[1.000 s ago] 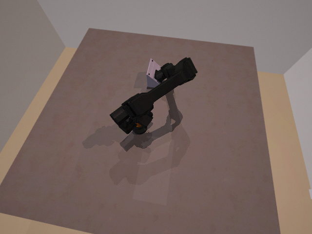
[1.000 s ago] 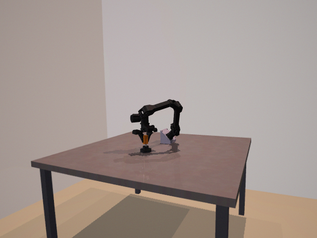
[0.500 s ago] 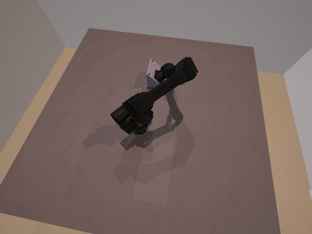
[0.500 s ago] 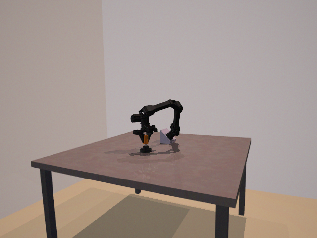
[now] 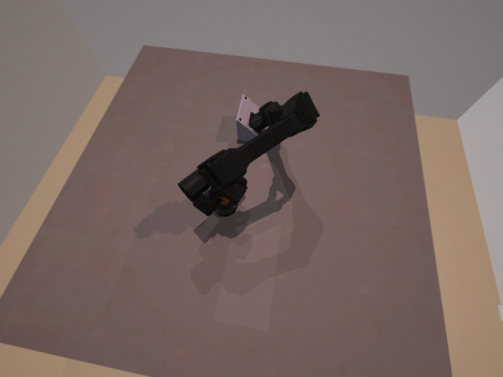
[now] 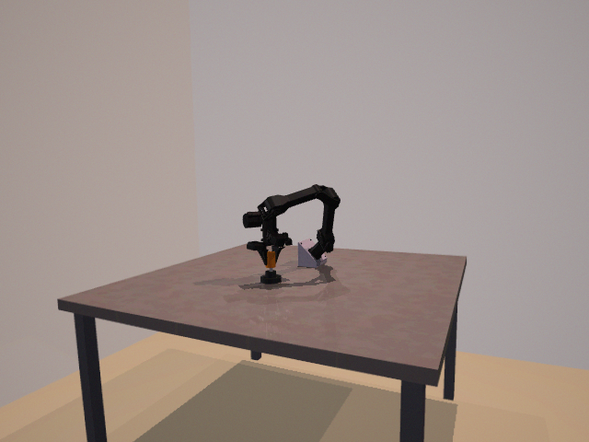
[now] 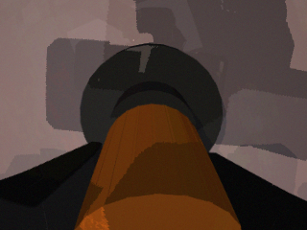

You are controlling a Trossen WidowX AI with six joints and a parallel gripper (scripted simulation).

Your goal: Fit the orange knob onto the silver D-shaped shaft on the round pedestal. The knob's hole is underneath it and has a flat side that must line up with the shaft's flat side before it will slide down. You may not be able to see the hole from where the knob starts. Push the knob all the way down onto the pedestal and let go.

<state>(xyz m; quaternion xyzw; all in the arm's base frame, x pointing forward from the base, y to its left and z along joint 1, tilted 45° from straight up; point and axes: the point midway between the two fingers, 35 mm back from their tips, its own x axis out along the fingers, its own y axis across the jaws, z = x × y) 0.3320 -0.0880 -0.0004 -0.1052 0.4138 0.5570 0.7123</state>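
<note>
Now: gripper tip 3 cm below the orange knob. Round my gripper tip: black round pedestal: 4 cm below.
</note>
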